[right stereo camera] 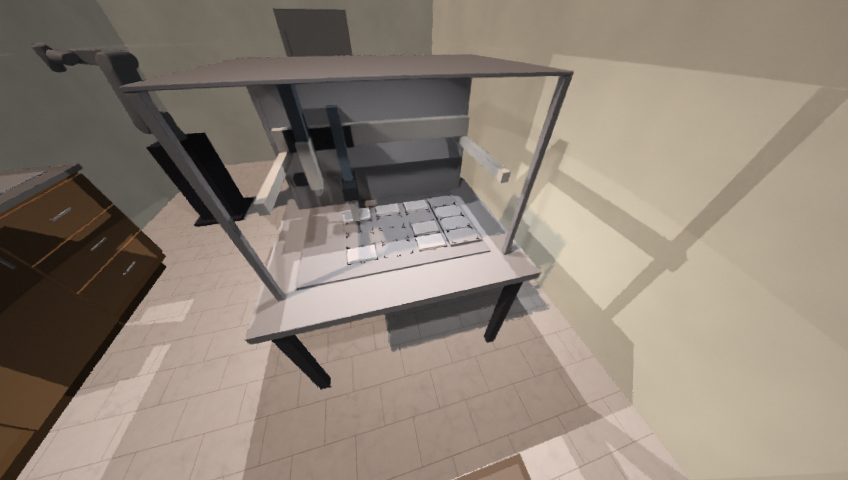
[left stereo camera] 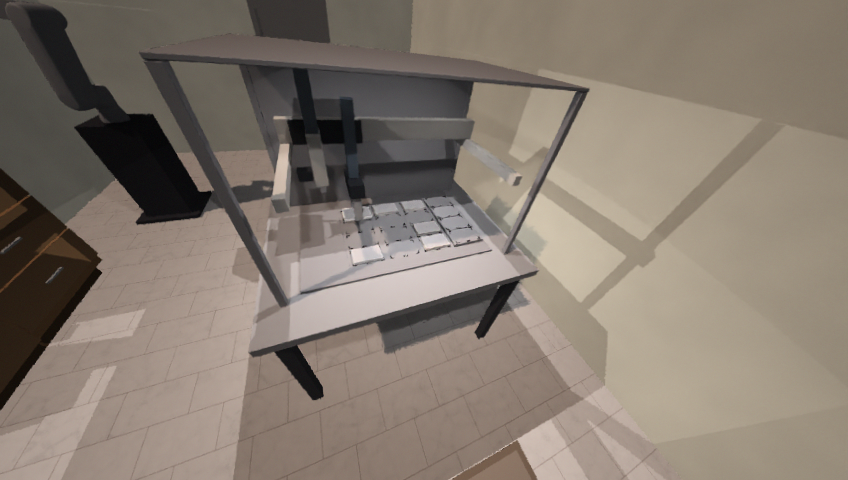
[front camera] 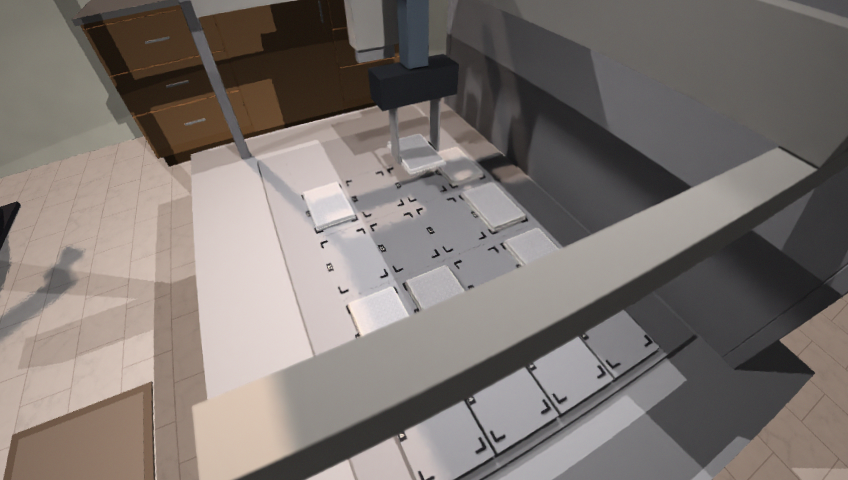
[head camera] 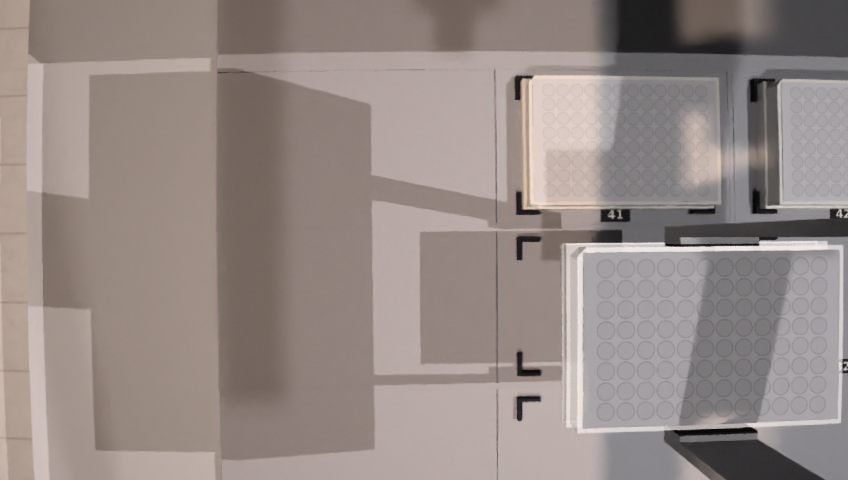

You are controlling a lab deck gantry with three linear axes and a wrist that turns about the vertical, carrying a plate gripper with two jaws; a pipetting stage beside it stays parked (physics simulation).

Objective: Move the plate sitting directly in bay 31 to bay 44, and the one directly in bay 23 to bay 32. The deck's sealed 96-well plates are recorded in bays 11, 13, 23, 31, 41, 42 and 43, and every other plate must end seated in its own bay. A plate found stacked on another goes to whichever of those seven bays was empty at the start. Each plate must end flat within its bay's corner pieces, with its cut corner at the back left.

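Seen in the pictures: gripper, between the fingertips: (right stereo camera: 356, 215) (left stereo camera: 357, 214) (front camera: 415, 153) (head camera: 702, 334); robot's base, origin of its link: (right stereo camera: 348, 264) (left stereo camera: 353, 265) (front camera: 303, 196).
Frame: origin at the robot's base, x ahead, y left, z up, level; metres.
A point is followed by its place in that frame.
Observation:
My gripper (front camera: 417, 154) {x 0.064, y 0.257, z 0.075 m} (head camera: 712, 339) {x 0.064, y 0.257, z 0.075 m} is shut on the bay 31 plate (front camera: 419, 151) {x 0.071, y 0.264, z 0.082 m} (head camera: 642, 347) {x 0.031, y 0.254, z 0.082 m}, a pale sealed 96-well plate. It holds the plate level above the deck, with one jaw at the back long side and one at the front. In the head view the plate's back left corner looks cut. The bay 23 plate (front camera: 434, 286) {x 0.364, y 0.148, z 0.015 m} (left stereo camera: 426, 227) {x 0.390, y 0.148, z 0.014 m} sits in its bay. Bay 32 (front camera: 449, 223) {x 0.228, y 0.256, z 0.000 m} is empty. Bay 44 (front camera: 621, 344) {x 0.600, y 0.362, z 0.014 m} (left stereo camera: 438, 201) {x 0.555, y 0.362, z 0.014 m} is empty at the back right. Bay 31's left corner pieces (head camera: 520, 364) {x -0.002, y 0.219, z 0.003 m} show bare in the head view.
The bay 41 plate (front camera: 462, 167) {x 0.087, y 0.371, z 0.014 m} (head camera: 624, 142) {x 0.063, y 0.363, z 0.014 m} lies just behind the held plate. The bay 42 plate (front camera: 495, 205) {x 0.237, y 0.364, z 0.014 m} (head camera: 818, 142) {x 0.193, y 0.364, z 0.014 m} and bay 43 plate (front camera: 531, 245) {x 0.364, y 0.362, z 0.014 m} follow rightward. The bay 11 plate (front camera: 329, 203) {x 0.069, y 0.046, z 0.014 m} and bay 13 plate (front camera: 377, 308) {x 0.361, y 0.043, z 0.014 m} are at the front. A pale beam (front camera: 476, 309) {x 0.616, y 0.026, z 0.400 m} crosses the front view.

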